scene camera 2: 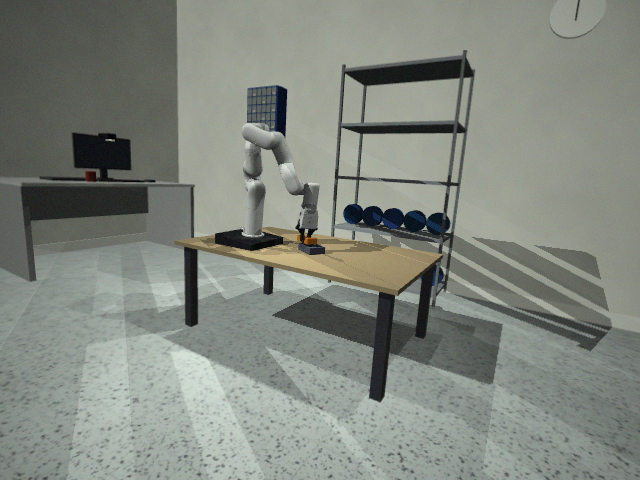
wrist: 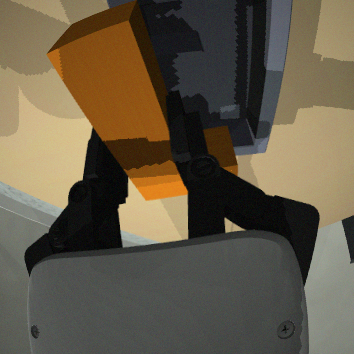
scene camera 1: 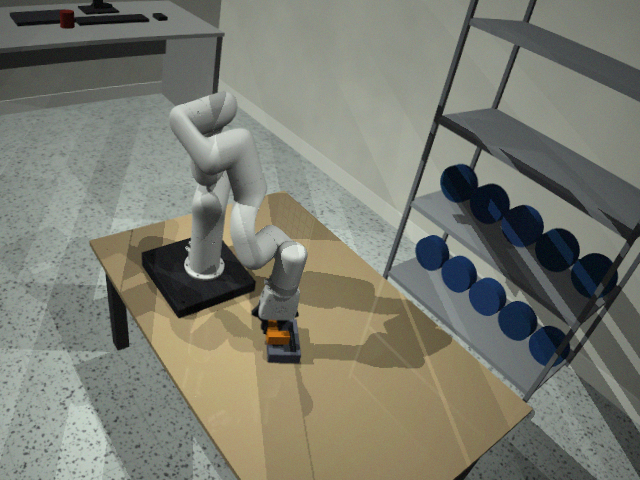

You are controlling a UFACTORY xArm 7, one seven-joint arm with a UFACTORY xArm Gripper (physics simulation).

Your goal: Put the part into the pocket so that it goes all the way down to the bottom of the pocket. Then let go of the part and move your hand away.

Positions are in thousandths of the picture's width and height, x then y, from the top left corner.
Labels:
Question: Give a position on a grey pocket block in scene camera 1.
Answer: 452, 736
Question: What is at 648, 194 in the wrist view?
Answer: A grey pocket block.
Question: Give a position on an orange L-shaped block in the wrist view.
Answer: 304, 177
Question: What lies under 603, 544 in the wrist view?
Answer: My gripper.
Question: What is my gripper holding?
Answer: An orange L-shaped block.

